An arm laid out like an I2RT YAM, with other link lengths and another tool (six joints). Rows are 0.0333 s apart.
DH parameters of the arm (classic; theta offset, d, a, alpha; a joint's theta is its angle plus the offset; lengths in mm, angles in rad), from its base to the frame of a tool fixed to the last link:
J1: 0 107.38 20 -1.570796
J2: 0 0 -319.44 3.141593
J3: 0.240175 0 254.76 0
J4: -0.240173 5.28 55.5 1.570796
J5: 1.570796 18.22 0 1.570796
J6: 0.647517 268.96 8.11 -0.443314
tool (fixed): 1.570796 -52.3 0 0
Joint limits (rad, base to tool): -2.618..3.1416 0..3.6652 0..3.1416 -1.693..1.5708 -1.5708..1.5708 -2.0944..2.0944
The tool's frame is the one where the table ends.
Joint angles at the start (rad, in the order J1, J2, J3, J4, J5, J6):
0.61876, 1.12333, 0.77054, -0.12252, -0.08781, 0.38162
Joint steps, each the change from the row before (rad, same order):
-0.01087, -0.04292, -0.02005, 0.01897, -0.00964, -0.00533
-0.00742, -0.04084, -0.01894, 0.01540, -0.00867, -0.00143
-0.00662, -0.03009, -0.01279, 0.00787, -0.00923, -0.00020
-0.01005, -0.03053, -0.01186, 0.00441, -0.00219, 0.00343
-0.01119, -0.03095, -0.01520, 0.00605, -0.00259, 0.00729
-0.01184, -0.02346, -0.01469, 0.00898, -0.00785, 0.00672
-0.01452, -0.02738, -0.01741, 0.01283, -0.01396, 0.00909
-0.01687, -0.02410, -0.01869, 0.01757, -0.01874, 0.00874
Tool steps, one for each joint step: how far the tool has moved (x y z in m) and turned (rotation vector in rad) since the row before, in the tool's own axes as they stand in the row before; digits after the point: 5 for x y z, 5 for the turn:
0.00073, 0.00469, -0.01076, -0.03057, -0.02191, -0.01944
0.00174, 0.00441, -0.00952, -0.02877, -0.01788, -0.01615
0.00168, 0.00311, -0.00683, -0.02073, -0.01055, -0.01042
0.00004, 0.00131, -0.00811, -0.01644, -0.01830, -0.00309
0.00035, 0.00007, -0.00774, -0.01698, -0.01821, 0.00121
0.00047, -0.00024, -0.00540, -0.01599, -0.01213, 0.00147
0.00097, 0.00060, -0.00590, -0.02251, -0.01158, 0.00064
0.00086, 0.00060, -0.00487, -0.02369, -0.00941, -0.00041

